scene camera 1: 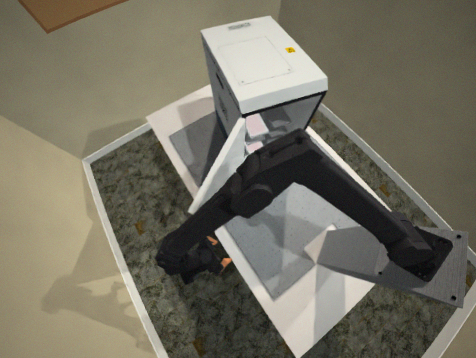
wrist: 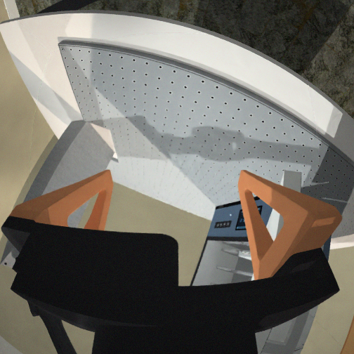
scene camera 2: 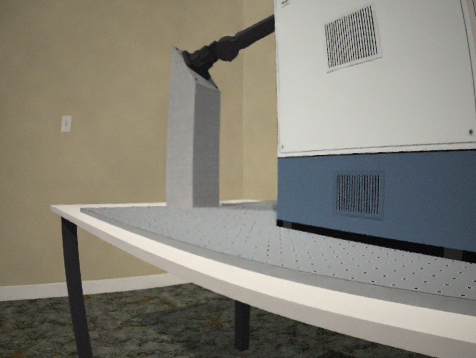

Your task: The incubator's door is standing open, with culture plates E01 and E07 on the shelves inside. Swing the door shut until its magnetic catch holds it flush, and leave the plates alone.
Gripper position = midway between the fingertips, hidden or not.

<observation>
I see my gripper [wrist: 175, 176] and a white incubator [scene camera 1: 254, 65].
</observation>
